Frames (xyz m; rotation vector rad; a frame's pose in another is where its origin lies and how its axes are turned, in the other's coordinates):
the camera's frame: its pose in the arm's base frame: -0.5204 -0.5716 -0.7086 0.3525 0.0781 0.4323
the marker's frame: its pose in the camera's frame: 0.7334 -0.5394 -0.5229 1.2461 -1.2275 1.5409
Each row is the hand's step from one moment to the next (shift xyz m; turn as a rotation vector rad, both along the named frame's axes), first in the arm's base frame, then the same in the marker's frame.
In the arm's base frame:
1: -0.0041 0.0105 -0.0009 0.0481 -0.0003 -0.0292
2: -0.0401 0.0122 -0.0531 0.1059 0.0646 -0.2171
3: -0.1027 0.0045 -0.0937 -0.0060 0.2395 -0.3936
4: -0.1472 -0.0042 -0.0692 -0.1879 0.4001 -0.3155
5: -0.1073 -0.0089 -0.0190 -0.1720 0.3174 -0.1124
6: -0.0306 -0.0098 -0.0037 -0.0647 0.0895 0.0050
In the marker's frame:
1: -0.0048 -0.0020 -0.0100 -0.0288 -0.0309 0.0372
2: -0.0518 0.0400 -0.0171 -0.2293 -0.0619 0.0781
3: -0.0833 0.1054 -0.0361 -0.4555 -0.0170 -0.0671
4: -0.0554 0.1394 -0.0630 -0.4395 0.0243 -0.3181
5: -0.0093 0.0963 -0.0509 -0.2211 0.0012 -0.3067
6: 0.0018 0.0308 -0.0096 -0.0280 0.0037 -0.1069

